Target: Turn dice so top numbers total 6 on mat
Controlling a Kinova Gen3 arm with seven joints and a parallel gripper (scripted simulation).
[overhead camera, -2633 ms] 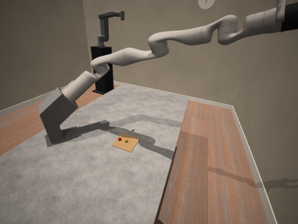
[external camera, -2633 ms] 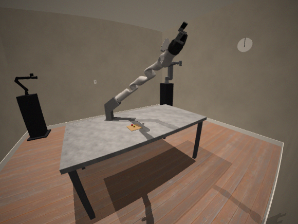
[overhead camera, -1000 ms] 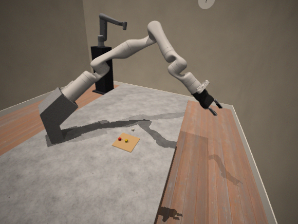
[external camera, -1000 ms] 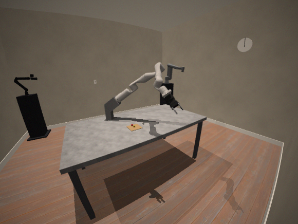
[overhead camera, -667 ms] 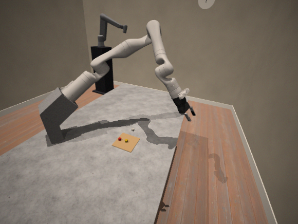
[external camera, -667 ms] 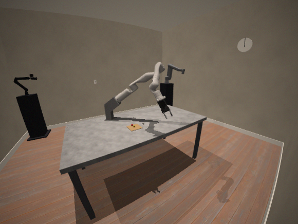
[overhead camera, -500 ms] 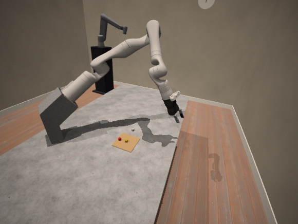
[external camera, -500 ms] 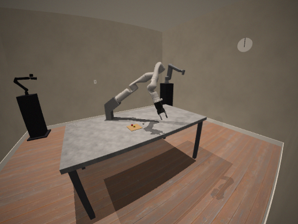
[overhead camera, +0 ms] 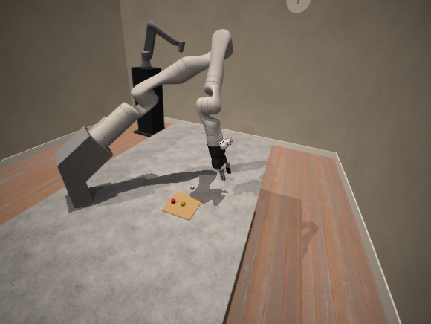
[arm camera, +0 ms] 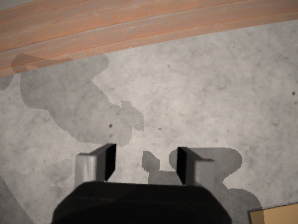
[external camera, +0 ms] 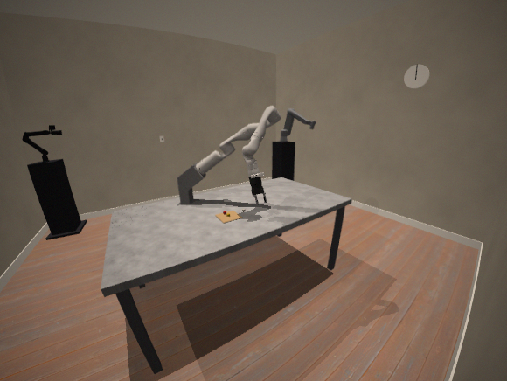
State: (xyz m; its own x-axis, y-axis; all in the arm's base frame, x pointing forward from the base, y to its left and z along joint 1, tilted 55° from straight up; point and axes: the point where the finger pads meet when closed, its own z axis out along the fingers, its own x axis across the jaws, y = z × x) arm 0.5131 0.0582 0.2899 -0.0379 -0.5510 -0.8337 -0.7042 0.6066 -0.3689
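The white die is 16 cm behind my hand, 11 cm below it and 5 cm to the right of it. The rest, counted from my hand: tan mat (18 cm to the right, 13 cm behind, 12 cm below); then red die (19 cm to the right, 18 cm behind, 11 cm below); then yellow die (18 cm to the right, 13 cm behind, 11 cm below).
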